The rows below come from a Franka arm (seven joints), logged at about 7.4 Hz.
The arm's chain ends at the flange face. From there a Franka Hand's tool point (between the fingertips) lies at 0.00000 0.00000 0.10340 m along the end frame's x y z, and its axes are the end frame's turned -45 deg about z.
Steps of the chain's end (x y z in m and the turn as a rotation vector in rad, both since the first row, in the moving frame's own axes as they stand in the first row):
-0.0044 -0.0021 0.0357 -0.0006 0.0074 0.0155
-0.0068 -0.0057 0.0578 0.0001 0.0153 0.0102
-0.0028 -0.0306 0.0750 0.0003 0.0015 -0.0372
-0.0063 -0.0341 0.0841 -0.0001 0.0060 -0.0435
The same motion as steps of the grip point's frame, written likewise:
-0.0011 -0.0040 0.0357 -0.0057 0.0048 0.0155
0.0003 -0.0077 0.0578 -0.0107 0.0109 0.0102
0.0198 -0.0235 0.0750 -0.0008 0.0013 -0.0372
0.0201 -0.0281 0.0841 -0.0043 0.0042 -0.0435

